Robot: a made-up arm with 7 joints. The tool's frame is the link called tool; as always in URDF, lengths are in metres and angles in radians. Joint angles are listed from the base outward. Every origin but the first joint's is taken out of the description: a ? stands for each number. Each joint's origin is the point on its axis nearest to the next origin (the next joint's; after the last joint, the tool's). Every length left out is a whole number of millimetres.
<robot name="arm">
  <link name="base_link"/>
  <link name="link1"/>
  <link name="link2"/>
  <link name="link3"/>
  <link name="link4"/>
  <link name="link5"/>
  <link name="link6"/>
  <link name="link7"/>
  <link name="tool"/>
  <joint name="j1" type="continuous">
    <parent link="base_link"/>
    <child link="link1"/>
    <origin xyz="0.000 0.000 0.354" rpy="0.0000 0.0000 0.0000"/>
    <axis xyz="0 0 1"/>
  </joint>
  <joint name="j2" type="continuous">
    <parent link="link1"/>
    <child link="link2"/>
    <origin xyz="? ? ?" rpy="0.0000 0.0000 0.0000"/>
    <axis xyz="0 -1 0"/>
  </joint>
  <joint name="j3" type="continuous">
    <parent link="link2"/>
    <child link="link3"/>
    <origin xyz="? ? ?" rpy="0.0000 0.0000 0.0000"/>
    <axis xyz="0 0 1"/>
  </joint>
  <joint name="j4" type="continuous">
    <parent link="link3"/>
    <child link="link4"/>
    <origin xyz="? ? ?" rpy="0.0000 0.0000 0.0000"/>
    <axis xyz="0 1 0"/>
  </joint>
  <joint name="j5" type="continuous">
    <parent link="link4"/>
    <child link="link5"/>
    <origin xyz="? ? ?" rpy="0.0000 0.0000 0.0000"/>
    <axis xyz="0 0 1"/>
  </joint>
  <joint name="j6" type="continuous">
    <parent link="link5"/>
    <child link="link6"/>
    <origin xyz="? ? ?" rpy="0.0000 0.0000 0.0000"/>
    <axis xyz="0 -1 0"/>
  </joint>
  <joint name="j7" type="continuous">
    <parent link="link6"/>
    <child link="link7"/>
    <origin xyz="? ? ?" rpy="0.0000 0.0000 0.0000"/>
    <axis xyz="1 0 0"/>
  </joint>
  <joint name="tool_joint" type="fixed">
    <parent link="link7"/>
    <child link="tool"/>
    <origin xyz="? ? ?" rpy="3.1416 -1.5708 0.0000"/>
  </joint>
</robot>
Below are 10 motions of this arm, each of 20 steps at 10 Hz.
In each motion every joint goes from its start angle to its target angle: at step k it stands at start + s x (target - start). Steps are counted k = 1, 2, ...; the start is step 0. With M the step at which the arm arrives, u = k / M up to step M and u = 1 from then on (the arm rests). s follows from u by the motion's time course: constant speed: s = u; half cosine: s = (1 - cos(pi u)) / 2; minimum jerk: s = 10 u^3 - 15 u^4 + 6 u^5.
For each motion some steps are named. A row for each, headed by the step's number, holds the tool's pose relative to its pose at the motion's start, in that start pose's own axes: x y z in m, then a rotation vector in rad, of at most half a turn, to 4 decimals.
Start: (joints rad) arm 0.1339 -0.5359 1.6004 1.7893 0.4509 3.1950 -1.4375
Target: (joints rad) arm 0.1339 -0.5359 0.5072 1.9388 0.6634 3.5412 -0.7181
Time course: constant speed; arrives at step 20
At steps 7, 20:
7: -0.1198 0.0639 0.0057 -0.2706 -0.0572 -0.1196
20: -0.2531 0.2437 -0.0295 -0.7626 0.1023 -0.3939

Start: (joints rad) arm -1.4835 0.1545 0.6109 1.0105 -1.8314 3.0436 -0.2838
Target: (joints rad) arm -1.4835 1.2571 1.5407 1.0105 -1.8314 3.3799 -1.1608
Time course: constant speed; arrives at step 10
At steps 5, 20:
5: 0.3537 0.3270 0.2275 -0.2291 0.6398 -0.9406
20: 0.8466 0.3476 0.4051 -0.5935 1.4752 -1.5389

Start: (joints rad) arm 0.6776 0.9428 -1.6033 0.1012 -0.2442 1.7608 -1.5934
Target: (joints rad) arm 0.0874 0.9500 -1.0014 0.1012 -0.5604 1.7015 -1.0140
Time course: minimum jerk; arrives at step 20
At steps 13, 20:
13: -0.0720 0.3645 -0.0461 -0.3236 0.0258 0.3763
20: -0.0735 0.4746 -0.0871 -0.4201 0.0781 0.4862

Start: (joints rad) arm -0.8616 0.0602 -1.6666 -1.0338 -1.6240 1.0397 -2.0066
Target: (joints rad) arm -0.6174 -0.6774 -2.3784 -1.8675 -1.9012 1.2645 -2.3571
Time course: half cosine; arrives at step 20
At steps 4, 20:
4: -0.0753 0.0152 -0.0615 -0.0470 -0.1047 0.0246
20: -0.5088 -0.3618 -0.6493 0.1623 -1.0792 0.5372

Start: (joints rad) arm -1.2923 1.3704 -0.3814 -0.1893 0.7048 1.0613 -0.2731
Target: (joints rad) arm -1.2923 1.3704 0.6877 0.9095 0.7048 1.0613 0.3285
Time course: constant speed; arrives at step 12
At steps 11, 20:
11: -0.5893 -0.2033 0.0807 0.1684 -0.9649 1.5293
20: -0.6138 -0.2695 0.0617 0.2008 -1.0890 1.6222

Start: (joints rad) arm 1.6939 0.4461 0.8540 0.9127 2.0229 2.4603 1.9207
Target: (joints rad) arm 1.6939 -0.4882 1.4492 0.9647 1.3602 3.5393 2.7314
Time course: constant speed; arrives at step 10
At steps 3, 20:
3: 0.0475 -0.0757 0.0681 0.4141 -0.0276 0.1363
20: 0.1504 -0.2235 0.1738 1.1562 -0.4682 0.3337

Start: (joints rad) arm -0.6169 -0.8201 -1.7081 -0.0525 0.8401 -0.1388 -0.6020
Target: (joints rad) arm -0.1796 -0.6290 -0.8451 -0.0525 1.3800 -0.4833 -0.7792
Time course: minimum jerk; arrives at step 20
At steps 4, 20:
4: 0.0067 -0.0075 -0.0123 0.0771 0.0581 -0.0268
20: 0.0649 -0.2111 -0.3528 1.1562 1.0453 -0.9043

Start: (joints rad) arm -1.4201 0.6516 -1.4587 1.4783 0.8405 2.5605 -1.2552
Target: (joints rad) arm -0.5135 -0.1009 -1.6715 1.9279 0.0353 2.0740 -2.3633
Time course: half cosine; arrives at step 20
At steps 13, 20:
13: 0.0192 -0.3681 -0.4110 1.0606 1.0491 -1.3883
20: 0.0467 -0.3924 -0.6393 1.1020 1.8180 -1.6836

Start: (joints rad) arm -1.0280 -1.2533 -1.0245 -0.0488 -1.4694 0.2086 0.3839
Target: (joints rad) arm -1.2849 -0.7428 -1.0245 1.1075 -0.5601 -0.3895 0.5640
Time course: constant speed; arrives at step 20
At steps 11, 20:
11: -0.3341 -0.2341 0.4388 0.1363 -0.9664 -0.3481
20: -0.7998 -0.2524 0.5571 0.1218 -1.8500 -0.6262

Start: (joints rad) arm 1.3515 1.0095 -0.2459 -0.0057 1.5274 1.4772 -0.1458
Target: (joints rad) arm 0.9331 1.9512 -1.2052 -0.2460 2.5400 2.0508 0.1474
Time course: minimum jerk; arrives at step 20
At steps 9, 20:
9: -0.0076 -0.4388 -0.0436 0.4888 0.1834 0.0825
20: -0.1368 -0.9062 -0.3643 1.1379 0.1446 0.4000

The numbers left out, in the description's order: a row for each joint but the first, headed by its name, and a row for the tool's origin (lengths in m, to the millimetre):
j2: 0.000 -0.084 0.000
j3: 0.000 0.000 0.467
j4: 0.016 0.057 0.000
j5: -0.027 0.000 0.504
j6: 0.000 -0.131 0.000
j7: 0.019 0.000 0.140
tool: 0.000 0.000 0.000

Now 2 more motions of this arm.
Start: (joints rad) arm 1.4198 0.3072 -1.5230 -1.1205 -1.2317 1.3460 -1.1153
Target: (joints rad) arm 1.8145 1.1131 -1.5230 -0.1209 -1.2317 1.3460 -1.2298
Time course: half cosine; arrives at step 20
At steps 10, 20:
10: -0.0529 -0.5029 0.0666 0.6607 0.0832 -0.3413
20: -0.2397 -0.9608 -0.2421 1.4137 0.1968 -0.4991

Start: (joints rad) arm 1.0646 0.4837 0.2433 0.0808 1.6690 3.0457 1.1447
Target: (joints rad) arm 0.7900 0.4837 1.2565 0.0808 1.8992 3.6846 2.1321
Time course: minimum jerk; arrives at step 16
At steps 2, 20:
2: 0.0000 0.0002 -0.0055 0.0003 0.0175 0.0165
20: -0.1134 -0.0449 -0.2781 0.5152 0.9201 0.5548

